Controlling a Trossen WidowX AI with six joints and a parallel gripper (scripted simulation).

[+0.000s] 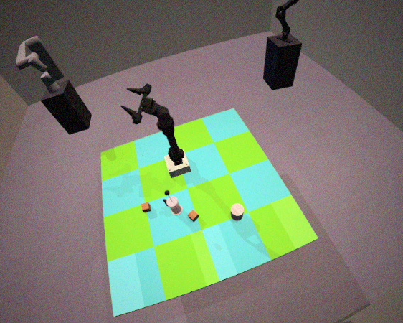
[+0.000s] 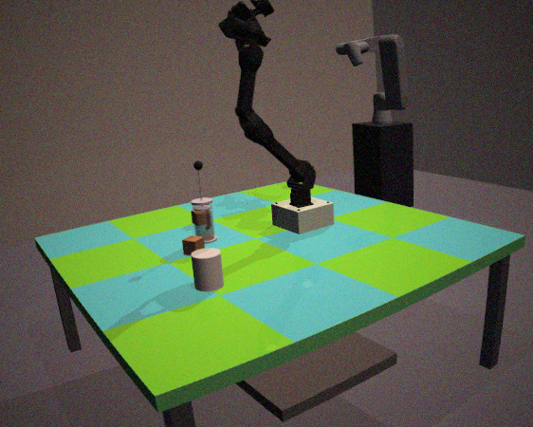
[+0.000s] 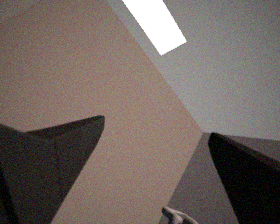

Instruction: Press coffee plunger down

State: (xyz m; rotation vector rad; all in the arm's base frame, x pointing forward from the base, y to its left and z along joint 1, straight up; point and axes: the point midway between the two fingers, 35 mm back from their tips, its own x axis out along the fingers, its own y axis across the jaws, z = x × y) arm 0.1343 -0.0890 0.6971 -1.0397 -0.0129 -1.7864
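Now: gripper tip 20 cm short of the coffee press, 2 cm to the right of it and 67 cm above it.
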